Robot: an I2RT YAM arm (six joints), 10 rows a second.
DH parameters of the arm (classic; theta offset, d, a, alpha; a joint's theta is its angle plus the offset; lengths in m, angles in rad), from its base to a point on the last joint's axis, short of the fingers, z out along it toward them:
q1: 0 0.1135 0.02 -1.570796
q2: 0 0 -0.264 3.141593
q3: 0.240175 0 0.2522 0
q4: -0.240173 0 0.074 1.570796
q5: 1.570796 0 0 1.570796
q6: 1.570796 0.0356 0 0
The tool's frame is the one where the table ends.
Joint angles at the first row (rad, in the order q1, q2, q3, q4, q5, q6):
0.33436 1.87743 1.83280 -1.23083 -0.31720 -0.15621
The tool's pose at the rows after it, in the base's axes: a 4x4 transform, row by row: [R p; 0 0 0 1], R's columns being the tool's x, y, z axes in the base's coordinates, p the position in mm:
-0.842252, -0.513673, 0.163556, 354.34; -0.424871, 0.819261, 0.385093, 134.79; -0.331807, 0.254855, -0.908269, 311.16; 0, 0, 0, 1
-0.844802, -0.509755, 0.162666, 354.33; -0.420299, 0.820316, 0.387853, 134.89; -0.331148, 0.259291, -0.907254, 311.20; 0, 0, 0, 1
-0.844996, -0.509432, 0.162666, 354.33; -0.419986, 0.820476, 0.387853, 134.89; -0.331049, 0.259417, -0.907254, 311.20; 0, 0, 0, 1
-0.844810, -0.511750, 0.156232, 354.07; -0.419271, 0.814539, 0.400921, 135.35; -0.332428, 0.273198, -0.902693, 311.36; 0, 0, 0, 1
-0.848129, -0.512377, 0.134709, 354.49; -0.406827, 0.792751, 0.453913, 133.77; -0.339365, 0.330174, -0.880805, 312.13; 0, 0, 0, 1
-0.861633, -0.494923, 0.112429, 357.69; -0.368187, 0.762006, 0.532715, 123.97; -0.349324, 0.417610, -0.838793, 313.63; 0, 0, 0, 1
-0.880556, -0.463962, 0.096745, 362.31; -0.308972, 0.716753, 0.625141, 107.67; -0.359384, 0.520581, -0.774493, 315.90; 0, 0, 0, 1
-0.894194, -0.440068, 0.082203, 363.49; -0.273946, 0.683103, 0.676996, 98.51; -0.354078, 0.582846, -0.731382, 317.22; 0, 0, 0, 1
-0.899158, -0.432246, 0.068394, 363.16; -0.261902, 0.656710, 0.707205, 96.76; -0.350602, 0.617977, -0.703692, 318.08; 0, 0, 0, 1
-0.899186, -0.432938, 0.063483, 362.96; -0.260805, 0.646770, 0.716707, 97.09; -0.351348, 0.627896, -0.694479, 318.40; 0, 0, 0, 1
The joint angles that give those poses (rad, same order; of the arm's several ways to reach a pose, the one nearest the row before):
0.33437 1.87746 1.83285 -1.22627 -0.31529 -0.13179
0.33436 1.87743 1.83280 -1.22587 -0.31834 -0.12647
0.33436 1.87743 1.83280 -1.22587 -0.31834 -0.12608
0.33437 1.87742 1.83280 -1.22627 -0.33360 -0.12607
0.32444 1.87742 1.83276 -1.22623 -0.39769 -0.12532
0.28860 1.87743 1.83280 -1.22625 -0.49916 -0.12301
0.23367 1.87743 1.83278 -1.22700 -0.62581 -0.11958
0.20351 1.87743 1.83282 -1.23734 -0.70287 -0.11502
0.19590 1.87744 1.83280 -1.24302 -0.74826 -0.11195
0.19589 1.87745 1.83281 -1.24341 -0.76238 -0.11196

